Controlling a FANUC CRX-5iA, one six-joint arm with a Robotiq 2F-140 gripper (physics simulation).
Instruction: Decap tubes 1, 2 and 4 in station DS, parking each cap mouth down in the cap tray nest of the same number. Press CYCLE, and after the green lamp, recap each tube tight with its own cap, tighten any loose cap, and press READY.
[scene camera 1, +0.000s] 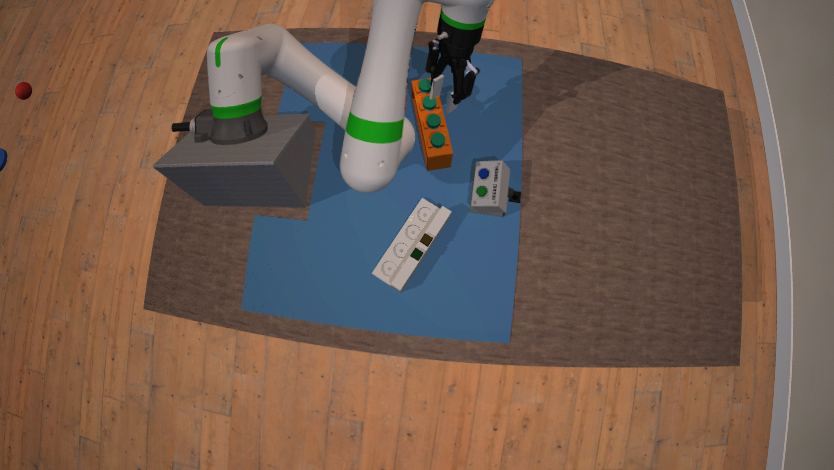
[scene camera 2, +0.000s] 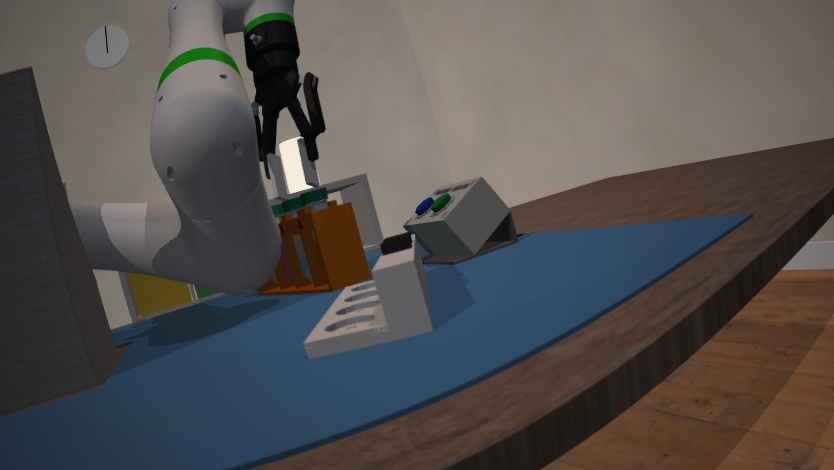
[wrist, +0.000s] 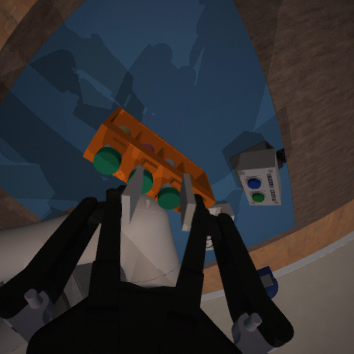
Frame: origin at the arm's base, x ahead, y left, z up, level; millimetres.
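Where they show: gripper, fingertip midpoint: (scene camera 1: 442, 102) (scene camera 2: 296, 192) (wrist: 161, 181); arm's base, link origin: (scene camera 1: 238, 133).
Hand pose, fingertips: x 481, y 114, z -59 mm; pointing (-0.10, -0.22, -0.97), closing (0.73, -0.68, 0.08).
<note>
Each offset is from my fingertips to the top centre of the thing.
An orange rack {dz -29, dx -26, dy -18 mm} (scene camera 1: 438, 161) (scene camera 2: 344, 248) holds tubes with green caps. Several caps show in scene camera 1, the front one {dz -11, dx -8, dy -93 mm} (scene camera 1: 437, 139) and the back one {dz -11, dx -44, dy +58 mm} (scene camera 1: 424, 85) among them; no numbers are readable. My gripper (scene camera 1: 444, 95) (scene camera 2: 293, 175) (wrist: 161, 181) is partly open and empty, above the rack's back half. In the wrist view a green cap {dz -11, dx -20, dy -43 mm} (wrist: 169, 197) shows between the fingers, below the tips, and the left finger overlaps another cap (wrist: 141, 181). The white cap tray {dz -78, dx -58, dy -321 mm} (scene camera 1: 402, 283) (scene camera 2: 402, 291) has empty round nests, and its green lamp {dz -78, dx -44, dy -352 mm} (scene camera 1: 416, 253) and amber lamp {dz -78, dx -24, dy -317 mm} (scene camera 1: 426, 239) look dark.
A grey button box {dz -48, dx +126, dy -178 mm} (scene camera 1: 493, 209) (scene camera 2: 472, 218) (wrist: 270, 192) with a blue button {dz -57, dx +106, dy -153 mm} (scene camera 1: 483, 173) and a green button {dz -57, dx +102, dy -198 mm} (scene camera 1: 481, 191) stands right of the rack. The arm's elbow hangs left of the rack. A grey pedestal (scene camera 1: 233, 183) carries the arm at the left.
</note>
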